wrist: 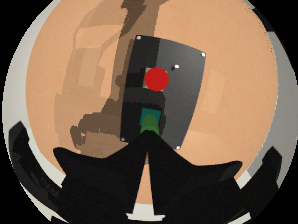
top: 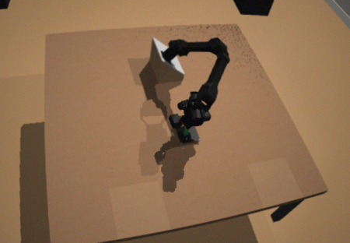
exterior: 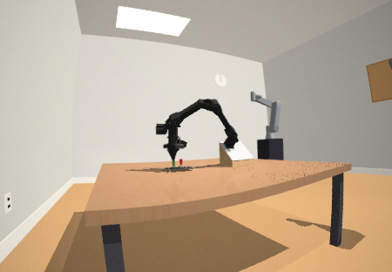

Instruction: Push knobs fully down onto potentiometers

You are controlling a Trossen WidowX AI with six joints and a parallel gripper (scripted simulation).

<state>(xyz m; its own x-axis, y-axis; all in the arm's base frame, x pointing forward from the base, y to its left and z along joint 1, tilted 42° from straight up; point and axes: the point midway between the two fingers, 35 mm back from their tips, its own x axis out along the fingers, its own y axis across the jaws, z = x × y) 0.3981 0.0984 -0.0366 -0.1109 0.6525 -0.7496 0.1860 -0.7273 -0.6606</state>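
Now: the green knob 2 cm below my gripper tip. The rest, counted from my gripper tip: red knob (5 cm behind, 1 cm to the right, 1 cm below).
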